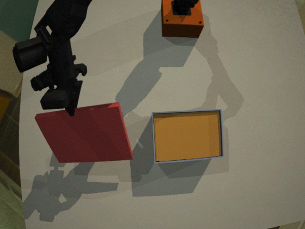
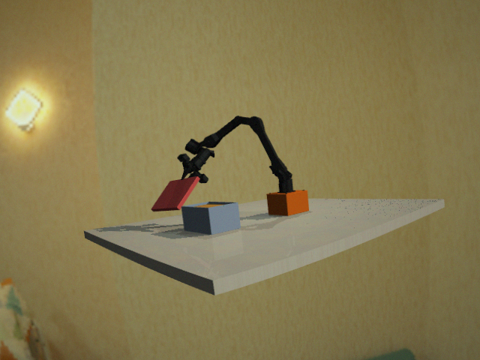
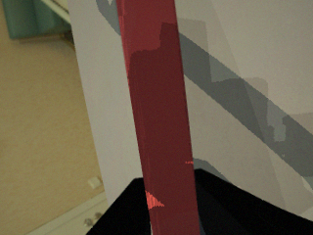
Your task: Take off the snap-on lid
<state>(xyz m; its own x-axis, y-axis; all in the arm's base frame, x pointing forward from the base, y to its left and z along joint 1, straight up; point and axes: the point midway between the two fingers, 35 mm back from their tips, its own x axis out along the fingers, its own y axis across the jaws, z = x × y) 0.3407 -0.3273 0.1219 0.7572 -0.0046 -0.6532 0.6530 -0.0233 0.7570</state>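
Now: the red lid 6 cm ahead of my gripper tip, 1 cm to the left of it and 5 cm below it. The rest, counted from my gripper tip: grey-blue storage box 7 cm ahead, 30 cm to the left, 15 cm below.
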